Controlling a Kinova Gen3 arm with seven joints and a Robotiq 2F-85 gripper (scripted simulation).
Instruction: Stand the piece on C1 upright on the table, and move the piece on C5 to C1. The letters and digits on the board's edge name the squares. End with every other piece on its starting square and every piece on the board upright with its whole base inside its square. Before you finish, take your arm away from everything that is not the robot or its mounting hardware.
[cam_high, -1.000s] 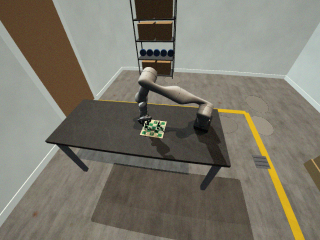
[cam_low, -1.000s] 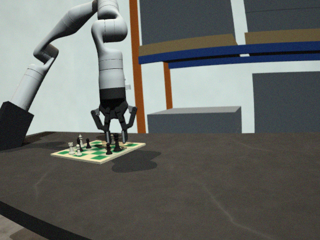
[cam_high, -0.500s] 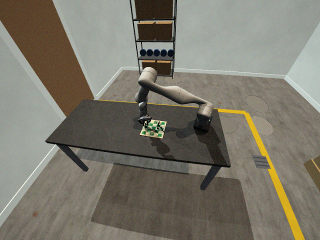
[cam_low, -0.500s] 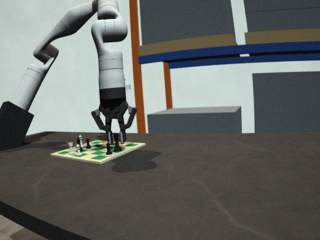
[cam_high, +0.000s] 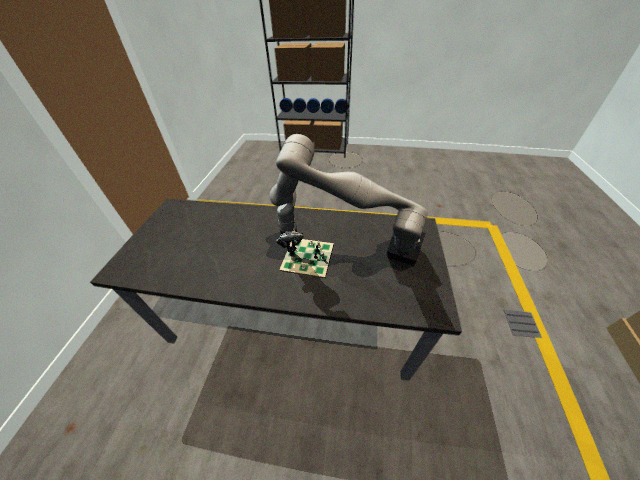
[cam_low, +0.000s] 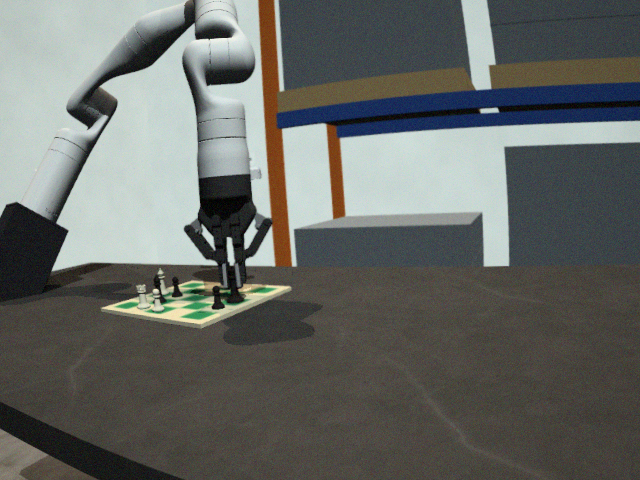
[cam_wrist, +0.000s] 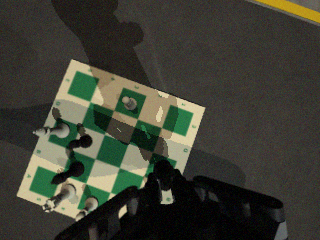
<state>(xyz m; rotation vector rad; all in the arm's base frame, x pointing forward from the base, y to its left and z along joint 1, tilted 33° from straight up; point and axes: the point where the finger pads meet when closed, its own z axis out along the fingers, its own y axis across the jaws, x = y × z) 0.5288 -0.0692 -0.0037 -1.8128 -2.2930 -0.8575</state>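
My hand is 8 cm past the green-and-cream chessboard, 4 cm above it and 1 cm to the right of it. Round my hand: white rook: 13 cm behind, 5 cm to the right, 2 cm below; white bishop: 16 cm behind, 3 cm to the left, 2 cm below; tall black piece: 1 cm below.
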